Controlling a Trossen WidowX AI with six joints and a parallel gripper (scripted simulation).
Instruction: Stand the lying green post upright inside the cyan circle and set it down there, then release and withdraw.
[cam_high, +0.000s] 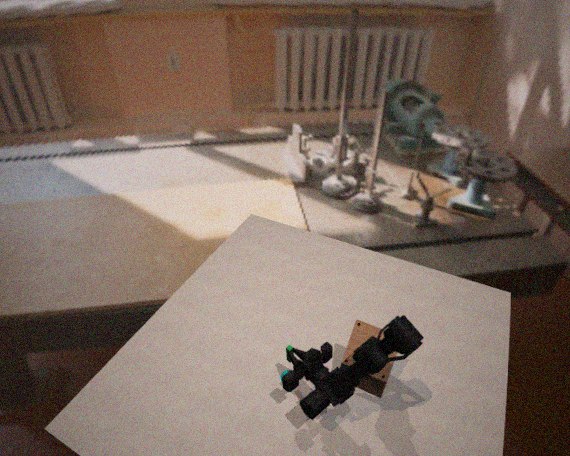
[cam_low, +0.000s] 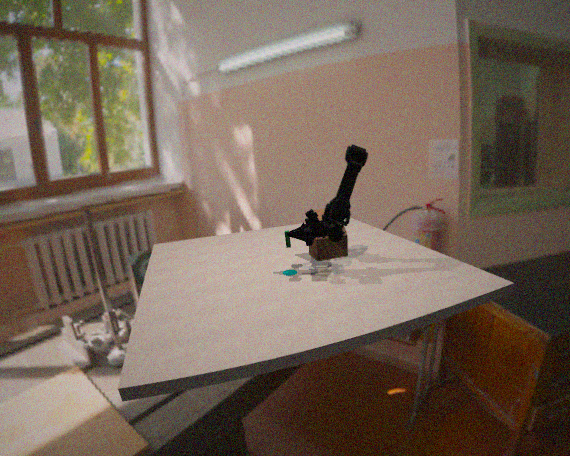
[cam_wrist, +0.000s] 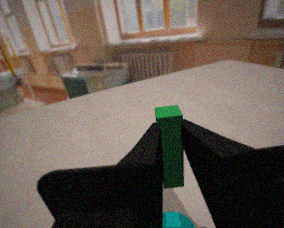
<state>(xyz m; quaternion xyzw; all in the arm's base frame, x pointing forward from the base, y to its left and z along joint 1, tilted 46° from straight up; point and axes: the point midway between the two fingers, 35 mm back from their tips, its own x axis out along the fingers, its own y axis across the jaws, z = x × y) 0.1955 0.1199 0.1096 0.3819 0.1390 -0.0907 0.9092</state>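
Now: gripper tip 160 mm above the cyan circle. The rest, counted from my gripper tip: green post 20 mm below.
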